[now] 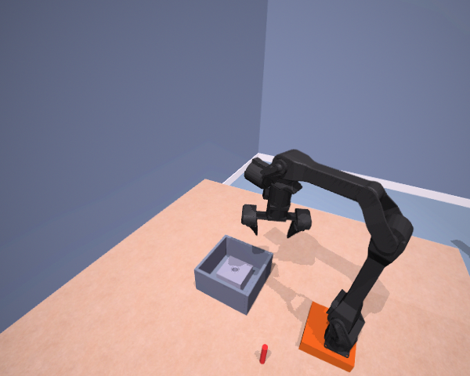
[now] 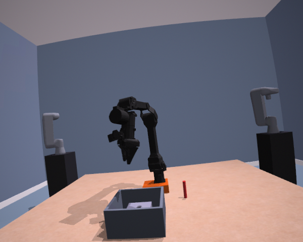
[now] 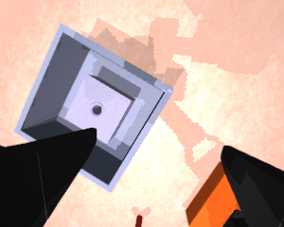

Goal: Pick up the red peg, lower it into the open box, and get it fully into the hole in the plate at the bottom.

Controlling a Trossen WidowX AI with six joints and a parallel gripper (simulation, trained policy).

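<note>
Now: the red peg 90 mm behind my gripper tip, 240 mm to the left of it and 170 mm below it. Also, from my gripper tip: pale plate 100 mm ahead, 50 mm to the left, 160 mm below; then grey box 100 mm ahead, 50 mm to the left, 180 mm below.
</note>
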